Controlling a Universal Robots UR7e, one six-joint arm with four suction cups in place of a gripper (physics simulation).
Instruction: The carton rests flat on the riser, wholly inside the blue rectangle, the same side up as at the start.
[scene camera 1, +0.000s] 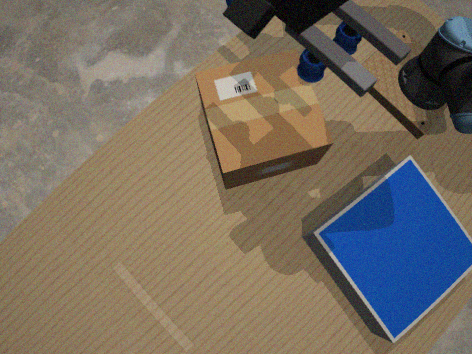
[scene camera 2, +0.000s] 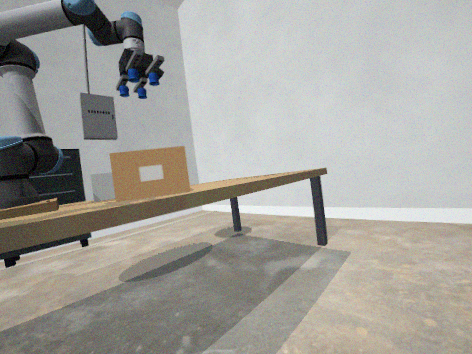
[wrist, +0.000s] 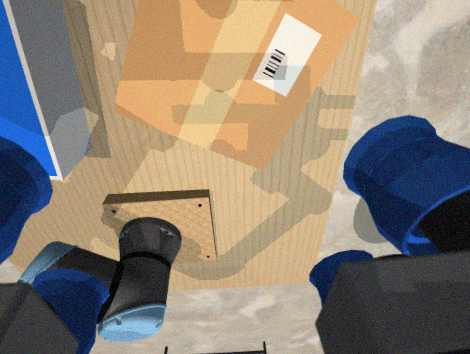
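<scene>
My suction head (wrist: 402, 169) carries nothing. On the table rests a brown carton (scene camera 1: 264, 120), and I find the carton in scene camera 2 (scene camera 2: 138, 174) as well as in the wrist view (wrist: 234, 84).
</scene>
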